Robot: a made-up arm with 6 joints.
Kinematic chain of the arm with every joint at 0, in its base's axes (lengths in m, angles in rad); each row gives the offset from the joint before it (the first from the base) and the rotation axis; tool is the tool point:
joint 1: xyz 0 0 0.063 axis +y
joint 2: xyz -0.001 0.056 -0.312 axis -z
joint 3: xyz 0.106 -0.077 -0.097 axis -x
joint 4: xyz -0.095 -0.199 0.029 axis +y
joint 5: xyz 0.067 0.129 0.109 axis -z
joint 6: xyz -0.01 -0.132 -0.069 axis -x
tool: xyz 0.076 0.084 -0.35
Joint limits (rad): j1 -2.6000..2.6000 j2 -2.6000..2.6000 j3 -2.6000..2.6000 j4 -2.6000..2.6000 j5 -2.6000..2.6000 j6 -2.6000..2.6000
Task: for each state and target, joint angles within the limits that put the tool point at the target. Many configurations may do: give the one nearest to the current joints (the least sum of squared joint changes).
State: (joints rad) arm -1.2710 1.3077 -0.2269 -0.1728 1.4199 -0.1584
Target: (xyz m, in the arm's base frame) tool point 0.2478 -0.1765 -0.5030
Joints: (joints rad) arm -0.7372 1.5209 0.0091 -0.3088 1.4643 -0.3434
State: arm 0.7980 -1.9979 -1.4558 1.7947 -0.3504 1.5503
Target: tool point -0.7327 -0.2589 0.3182
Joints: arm 1.6184 -2.0670 -1.7806 1.9291 -0.6472 1.5755
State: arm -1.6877 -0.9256 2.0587 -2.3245 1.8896 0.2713
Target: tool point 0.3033 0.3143 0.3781
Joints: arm -1.8002 -0.7525 1.9895 -2.1199 1.8510 0.4066
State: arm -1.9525 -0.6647 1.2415 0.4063 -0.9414 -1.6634
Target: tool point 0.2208 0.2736 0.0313
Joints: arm -1.6894 -0.7488 0.8509 0.2408 -1.0244 -2.2235
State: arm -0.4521 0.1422 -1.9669 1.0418 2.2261 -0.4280
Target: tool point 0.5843 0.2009 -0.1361
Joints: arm -1.1514 0.0214 -1.8235 0.9323 2.2805 -0.9928
